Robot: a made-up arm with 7 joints. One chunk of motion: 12 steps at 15 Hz.
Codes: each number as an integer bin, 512 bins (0 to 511) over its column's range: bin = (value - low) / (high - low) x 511, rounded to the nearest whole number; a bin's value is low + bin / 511 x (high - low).
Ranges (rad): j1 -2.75..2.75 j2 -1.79..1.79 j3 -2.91..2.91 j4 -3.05..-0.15 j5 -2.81..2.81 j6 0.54..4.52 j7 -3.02..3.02
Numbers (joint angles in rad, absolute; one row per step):
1: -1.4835 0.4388 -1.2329 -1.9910 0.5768 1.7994 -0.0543
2: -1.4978 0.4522 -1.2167 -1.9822 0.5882 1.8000 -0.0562
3: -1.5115 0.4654 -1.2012 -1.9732 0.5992 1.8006 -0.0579
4: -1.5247 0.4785 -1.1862 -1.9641 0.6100 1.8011 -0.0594
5: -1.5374 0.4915 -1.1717 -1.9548 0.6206 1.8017 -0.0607
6: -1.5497 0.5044 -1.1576 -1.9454 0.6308 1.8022 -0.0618
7: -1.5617 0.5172 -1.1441 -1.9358 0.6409 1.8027 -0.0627
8: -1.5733 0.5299 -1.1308 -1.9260 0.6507 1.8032 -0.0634
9: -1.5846 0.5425 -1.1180 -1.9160 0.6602 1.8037 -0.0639
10: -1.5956 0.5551 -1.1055 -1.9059 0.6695 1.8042 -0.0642
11: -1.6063 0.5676 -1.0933 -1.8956 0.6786 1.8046 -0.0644
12: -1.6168 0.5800 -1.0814 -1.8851 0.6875 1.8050 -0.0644
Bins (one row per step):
1: 118 318 147 187 308 162 251
2: 116 320 149 188 309 162 251
3: 115 322 150 190 310 162 251
4: 114 324 151 191 311 162 250
5: 113 326 153 193 312 162 250
6: 112 327 154 195 313 162 250
7: 110 329 155 196 314 162 250
8: 109 331 156 198 315 162 250
9: 108 333 157 200 316 162 250
10: 107 335 158 202 316 162 250
11: 106 337 160 203 317 162 250
12: 105 338 161 205 318 162 250

